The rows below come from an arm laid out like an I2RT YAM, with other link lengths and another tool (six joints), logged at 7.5 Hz.
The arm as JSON. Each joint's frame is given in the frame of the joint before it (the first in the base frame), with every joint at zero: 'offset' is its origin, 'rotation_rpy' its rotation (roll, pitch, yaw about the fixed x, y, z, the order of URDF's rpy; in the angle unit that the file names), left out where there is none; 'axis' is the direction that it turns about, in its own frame. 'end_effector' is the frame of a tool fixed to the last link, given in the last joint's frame.
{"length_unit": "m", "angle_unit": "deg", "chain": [
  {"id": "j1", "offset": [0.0, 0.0, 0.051], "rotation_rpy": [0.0, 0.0, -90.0], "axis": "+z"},
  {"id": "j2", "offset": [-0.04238, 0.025, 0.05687], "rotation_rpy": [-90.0, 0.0, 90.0], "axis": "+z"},
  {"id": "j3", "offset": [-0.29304, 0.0, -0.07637], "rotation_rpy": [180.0, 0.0, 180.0], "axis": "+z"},
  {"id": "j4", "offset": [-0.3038, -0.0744, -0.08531], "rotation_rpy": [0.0, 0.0, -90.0], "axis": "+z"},
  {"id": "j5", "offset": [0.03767, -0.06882, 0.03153], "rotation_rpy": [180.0, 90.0, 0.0], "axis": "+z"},
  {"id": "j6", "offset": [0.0, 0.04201, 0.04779], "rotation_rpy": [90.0, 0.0, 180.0], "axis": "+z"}
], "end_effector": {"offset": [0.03, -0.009, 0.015], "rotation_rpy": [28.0, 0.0, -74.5]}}
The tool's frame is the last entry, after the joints.
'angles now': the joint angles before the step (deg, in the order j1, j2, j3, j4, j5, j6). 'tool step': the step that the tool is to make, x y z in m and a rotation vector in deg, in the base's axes. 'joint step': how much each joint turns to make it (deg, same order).
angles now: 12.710, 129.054, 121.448, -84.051, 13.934, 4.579
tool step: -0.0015, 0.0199, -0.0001, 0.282, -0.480, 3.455
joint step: 2.161, -0.009, 0.011, 0.834, -0.132, -1.336
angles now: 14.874, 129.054, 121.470, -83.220, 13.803, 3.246
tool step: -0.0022, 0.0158, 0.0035, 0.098, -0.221, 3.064
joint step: 1.730, -0.002, 0.661, -0.096, -0.022, -1.374
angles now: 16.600, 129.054, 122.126, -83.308, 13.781, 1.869
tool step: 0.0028, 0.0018, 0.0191, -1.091, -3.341, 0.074
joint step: 0.287, 0.016, 3.275, -0.419, 2.011, 0.178
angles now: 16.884, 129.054, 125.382, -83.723, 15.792, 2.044
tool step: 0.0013, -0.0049, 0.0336, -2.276, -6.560, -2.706
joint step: -0.158, -0.506, 4.738, -0.324, 4.283, 2.288
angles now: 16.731, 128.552, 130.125, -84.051, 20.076, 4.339
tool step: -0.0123, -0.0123, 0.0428, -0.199, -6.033, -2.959
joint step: -0.724, -3.265, 2.452, -0.709, 2.251, 2.007
